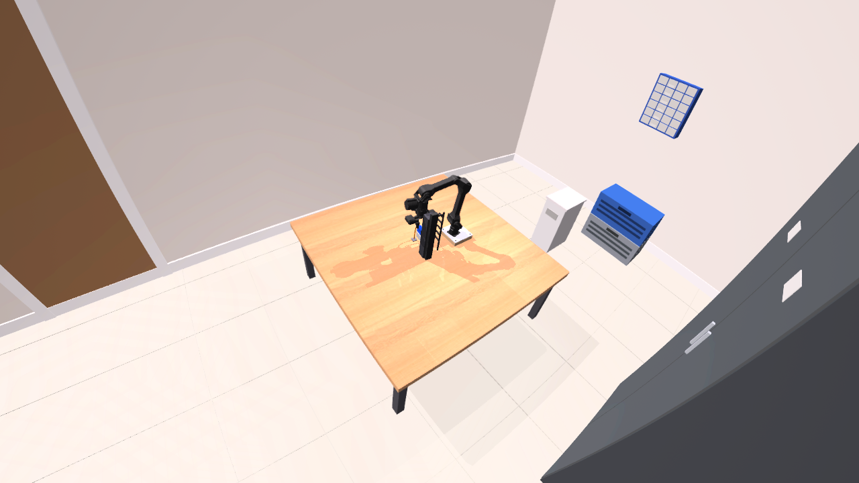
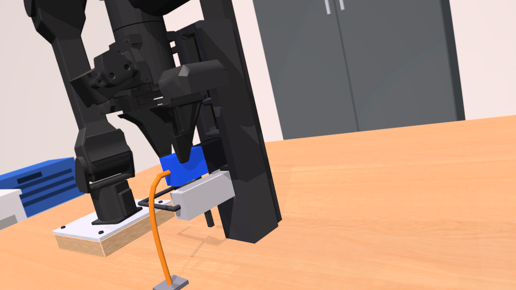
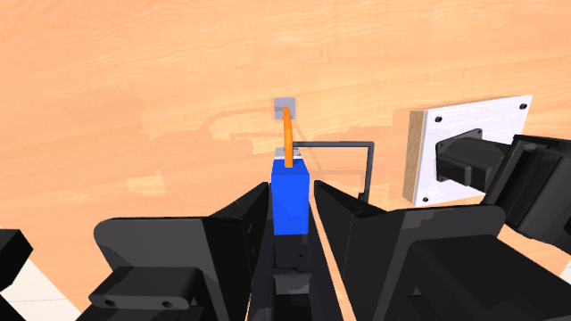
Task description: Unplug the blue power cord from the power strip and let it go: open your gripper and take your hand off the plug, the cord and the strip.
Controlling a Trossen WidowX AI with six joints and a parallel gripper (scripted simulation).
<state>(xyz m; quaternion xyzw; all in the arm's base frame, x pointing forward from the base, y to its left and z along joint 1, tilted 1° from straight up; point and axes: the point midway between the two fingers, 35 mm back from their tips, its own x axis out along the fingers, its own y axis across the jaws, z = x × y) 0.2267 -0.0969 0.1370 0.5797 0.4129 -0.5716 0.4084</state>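
My gripper tip is now 10 mm short of the blue plug and 30 mm to the right of it.
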